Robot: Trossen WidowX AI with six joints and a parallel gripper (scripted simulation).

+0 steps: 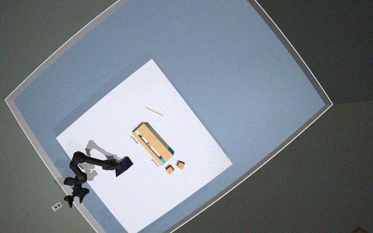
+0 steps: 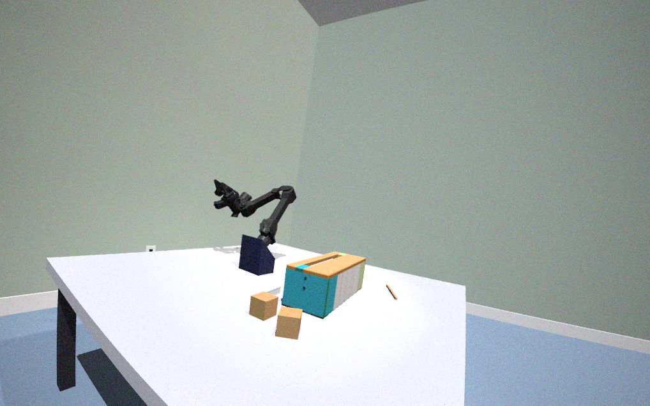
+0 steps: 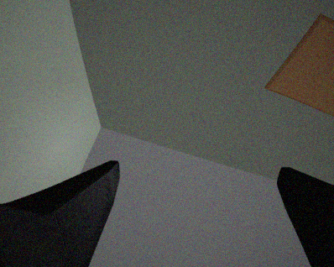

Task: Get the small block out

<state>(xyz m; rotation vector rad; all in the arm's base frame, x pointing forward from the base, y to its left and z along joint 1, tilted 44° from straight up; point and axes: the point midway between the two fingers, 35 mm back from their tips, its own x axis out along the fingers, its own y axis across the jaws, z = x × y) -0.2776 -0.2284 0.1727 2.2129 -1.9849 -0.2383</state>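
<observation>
Now: the box 650 mm ahead of my gripper tip, 90 mm to the left of it and 320 mm below it. Also, from my gripper tip: tan block: 660 mm ahead, 110 mm to the left, 290 mm below; then thin tan stick: 820 mm ahead, 370 mm to the left, 380 mm below.
</observation>
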